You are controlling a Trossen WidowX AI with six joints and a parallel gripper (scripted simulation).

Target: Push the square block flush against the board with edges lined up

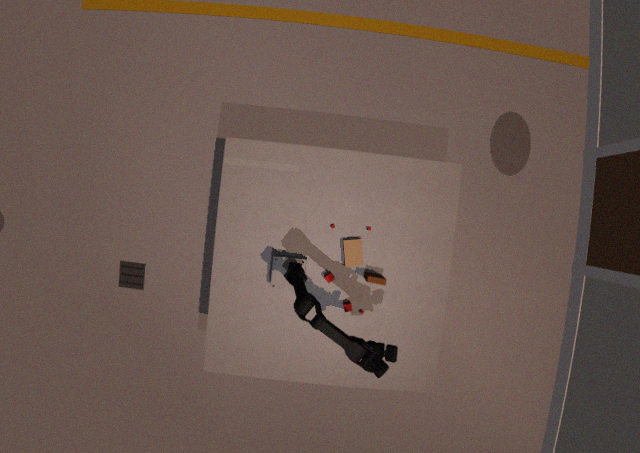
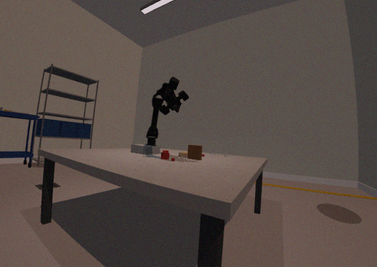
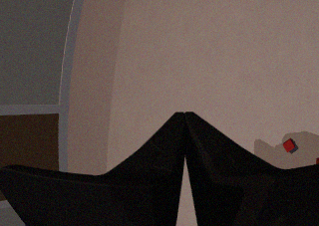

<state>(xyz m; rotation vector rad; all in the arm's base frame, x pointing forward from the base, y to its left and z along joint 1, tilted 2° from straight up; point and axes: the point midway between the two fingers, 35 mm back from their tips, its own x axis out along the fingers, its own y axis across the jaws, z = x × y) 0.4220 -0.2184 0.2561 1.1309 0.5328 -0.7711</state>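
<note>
Right now the square block is 250 mm to the left of my gripper tip, 240 mm below it and 30 mm behind it. Also, from my gripper tip: board: 360 mm to the left, 270 mm below, 160 mm behind.
</note>
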